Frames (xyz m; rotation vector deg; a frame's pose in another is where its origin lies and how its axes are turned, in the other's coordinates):
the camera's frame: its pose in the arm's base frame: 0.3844 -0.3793 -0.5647 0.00 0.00 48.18
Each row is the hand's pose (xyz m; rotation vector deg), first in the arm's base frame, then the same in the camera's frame.
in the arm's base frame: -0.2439 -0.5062 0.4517 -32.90 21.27 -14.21
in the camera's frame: -0.5135 0.3836 1.0164 -22.37 34.41 -60.41
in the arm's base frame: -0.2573 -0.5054 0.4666 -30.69 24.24 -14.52
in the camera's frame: -0.5219 0.3941 1.0313 -18.99 36.32 -60.73
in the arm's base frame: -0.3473 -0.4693 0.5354 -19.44 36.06 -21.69
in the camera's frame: -0.5550 0.4853 1.1001 -3.20 43.20 -67.67
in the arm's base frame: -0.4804 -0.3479 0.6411 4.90 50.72 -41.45
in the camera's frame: -0.5532 0.6654 1.2058 27.30 48.05 -86.09
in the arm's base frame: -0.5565 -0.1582 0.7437 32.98 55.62 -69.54
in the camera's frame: -0.4626 0.8486 1.3084 59.50 42.04 -111.58
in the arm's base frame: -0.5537 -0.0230 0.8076 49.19 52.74 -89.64
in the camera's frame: -0.3600 0.9367 1.3723 77.12 32.58 -129.69
